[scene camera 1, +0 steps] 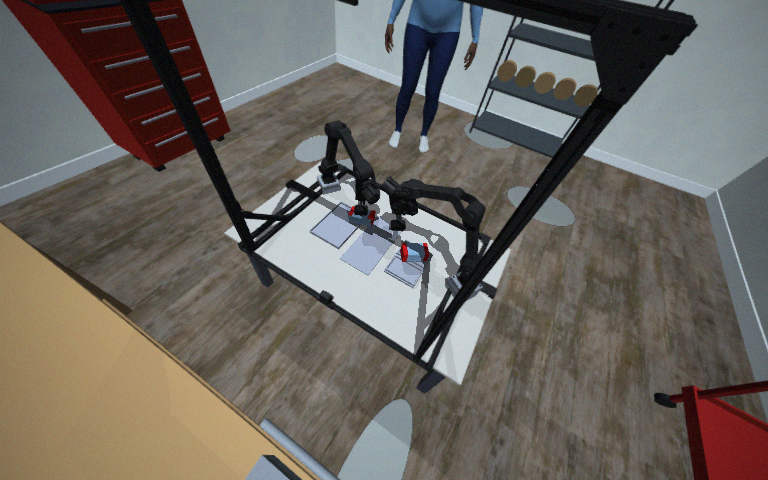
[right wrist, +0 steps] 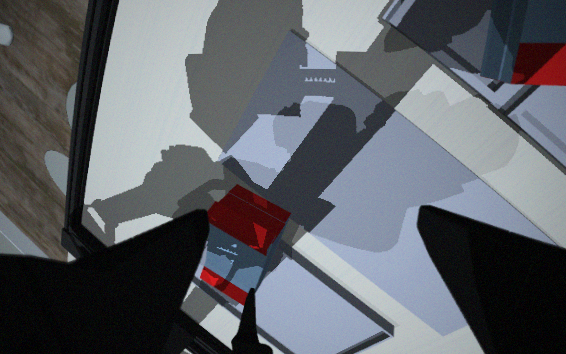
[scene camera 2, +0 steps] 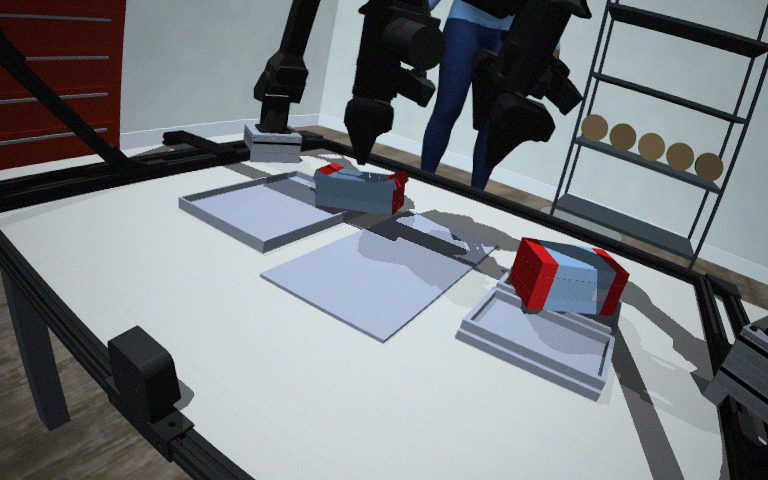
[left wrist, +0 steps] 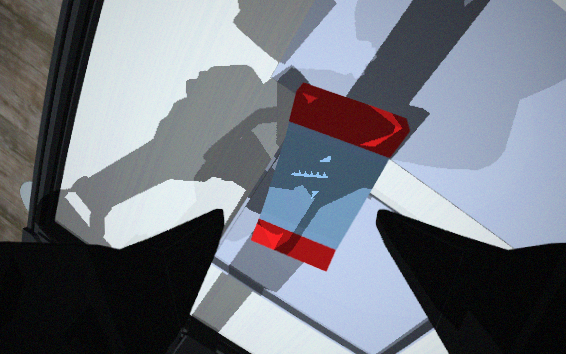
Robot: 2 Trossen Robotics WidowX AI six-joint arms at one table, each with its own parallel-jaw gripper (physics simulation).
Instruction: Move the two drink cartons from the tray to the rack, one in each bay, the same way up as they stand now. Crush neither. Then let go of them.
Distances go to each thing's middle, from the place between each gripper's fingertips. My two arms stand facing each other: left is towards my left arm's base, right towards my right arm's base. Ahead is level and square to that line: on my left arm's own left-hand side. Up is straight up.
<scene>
Right now the flat grey mat (scene camera 2: pixel 377 280) is 15 cm below my right hand, 8 cm behind it and 3 cm to the left of it. The rest, counted from my right hand: grey tray (scene camera 2: pixel 266 213) 23 cm to the left, 15 cm below, 12 cm behind.
I see the grey tray 10 cm behind my left hand, 9 cm below it and 5 cm to the left of it. The rest, counted from my left hand: flat grey mat 15 cm to the right, 9 cm below, 6 cm behind.
</scene>
